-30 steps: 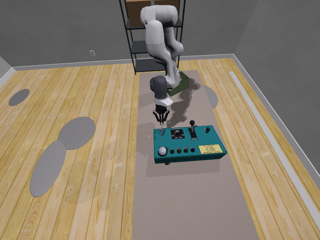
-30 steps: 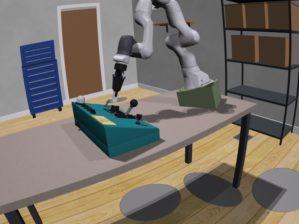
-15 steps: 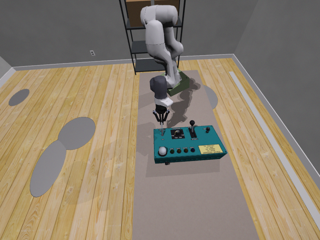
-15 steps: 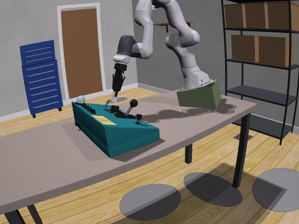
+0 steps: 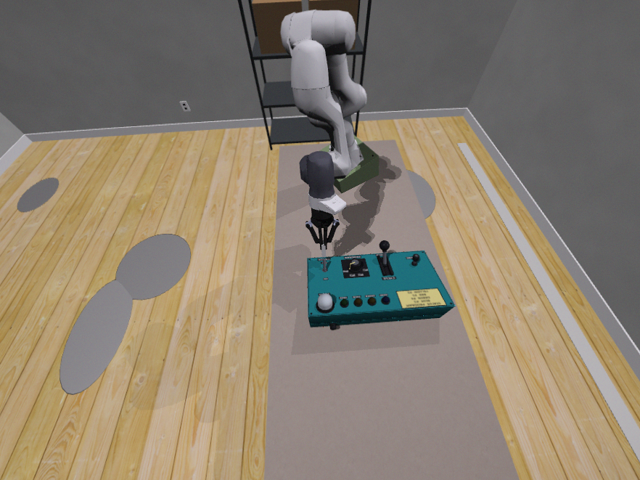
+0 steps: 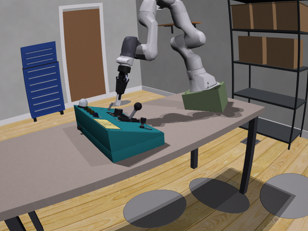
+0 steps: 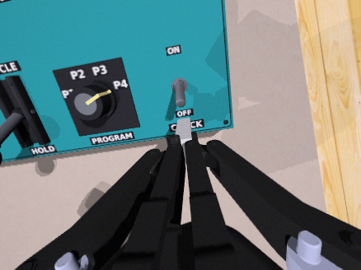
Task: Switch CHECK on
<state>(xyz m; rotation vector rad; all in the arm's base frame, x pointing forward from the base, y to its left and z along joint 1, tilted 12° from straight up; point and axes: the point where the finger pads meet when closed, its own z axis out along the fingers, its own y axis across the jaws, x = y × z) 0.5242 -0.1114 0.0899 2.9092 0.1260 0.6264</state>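
Right now the check toggle is 60 mm ahead of my hand and 30 mm below it. From my hand the other things lie so: program dial: 60 mm ahead, 110 mm to the left, 30 mm below; cycle lever: 30 mm ahead, 240 mm to the left, 10 mm below; teal console: 80 mm ahead, 180 mm to the left, 50 mm below.
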